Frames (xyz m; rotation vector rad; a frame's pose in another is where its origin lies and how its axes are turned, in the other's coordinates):
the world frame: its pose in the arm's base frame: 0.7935 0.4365 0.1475 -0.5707 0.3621 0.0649
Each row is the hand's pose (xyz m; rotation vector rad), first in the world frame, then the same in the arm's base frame.
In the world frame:
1: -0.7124 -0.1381 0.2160 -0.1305 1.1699 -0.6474
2: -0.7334 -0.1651 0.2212 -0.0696 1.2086 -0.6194
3: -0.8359 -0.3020 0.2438 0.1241 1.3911 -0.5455
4: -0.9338 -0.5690 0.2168 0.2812 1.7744 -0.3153
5: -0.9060 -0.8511 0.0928 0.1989 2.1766 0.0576
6: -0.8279 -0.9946 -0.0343 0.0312 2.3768 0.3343
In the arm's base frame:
1: 0.2180 0.4648 0.6386 -0.7923 1.2897 -0.9117
2: 0.2043 0.4458 0.6641 -0.7240 1.3348 -0.9053
3: 0.1375 0.3468 0.7886 -0.5000 1.5256 -0.9208
4: 0.0800 0.1115 0.9399 -0.2567 1.9517 -0.8453
5: 0.1116 -0.1938 0.9791 -0.2031 2.4559 -0.5981
6: 0.1672 -0.3861 0.9265 -0.2725 2.7494 -0.3582

